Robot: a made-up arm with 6 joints.
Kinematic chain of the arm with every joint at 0, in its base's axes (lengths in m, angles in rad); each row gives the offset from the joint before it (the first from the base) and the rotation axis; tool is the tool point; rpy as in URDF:
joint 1: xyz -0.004 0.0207 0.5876 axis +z
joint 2: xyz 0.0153 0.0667 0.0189 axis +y
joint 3: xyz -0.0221 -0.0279 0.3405 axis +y
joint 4: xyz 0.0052 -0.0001 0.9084 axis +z
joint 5: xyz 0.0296 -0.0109 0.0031 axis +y
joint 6: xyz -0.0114 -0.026 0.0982 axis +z
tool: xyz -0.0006 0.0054 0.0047 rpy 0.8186 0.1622 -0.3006
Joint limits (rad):
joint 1: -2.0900..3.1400
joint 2: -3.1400..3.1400
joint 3: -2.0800..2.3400
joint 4: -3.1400..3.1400
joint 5: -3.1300..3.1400
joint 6: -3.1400..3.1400
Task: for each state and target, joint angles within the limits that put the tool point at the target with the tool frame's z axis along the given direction. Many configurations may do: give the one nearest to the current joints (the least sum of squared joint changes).
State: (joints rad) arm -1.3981 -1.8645 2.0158 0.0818 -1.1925 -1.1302
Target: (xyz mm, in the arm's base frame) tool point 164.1 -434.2 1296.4 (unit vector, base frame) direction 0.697 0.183 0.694
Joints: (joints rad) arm -1.2425 -1.2764 2.2166 -0.6637 -0.2851 -1.7505
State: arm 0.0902 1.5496 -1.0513 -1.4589 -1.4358 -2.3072
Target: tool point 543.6 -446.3 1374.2 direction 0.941 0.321 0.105
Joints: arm -0.8067 1.9744 -1.5027 -1.0453 -1.0226 -2.8840
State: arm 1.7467 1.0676 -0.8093 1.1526 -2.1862 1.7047
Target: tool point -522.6 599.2 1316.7 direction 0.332 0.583 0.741
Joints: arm 2.3576 1.8609 -1.3779 1.1970 -1.5669 1.6379
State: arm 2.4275 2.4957 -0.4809 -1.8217 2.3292 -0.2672
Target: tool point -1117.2 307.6 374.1 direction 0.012 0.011 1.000
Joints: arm 2.9095 2.3127 -0.6017 -2.3659 2.1713 -0.2403
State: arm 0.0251 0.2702 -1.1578 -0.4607 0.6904 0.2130
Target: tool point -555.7 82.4 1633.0 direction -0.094 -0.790 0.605
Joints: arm -0.1208 0.4568 -1.3277 -0.1328 0.7829 0.3234
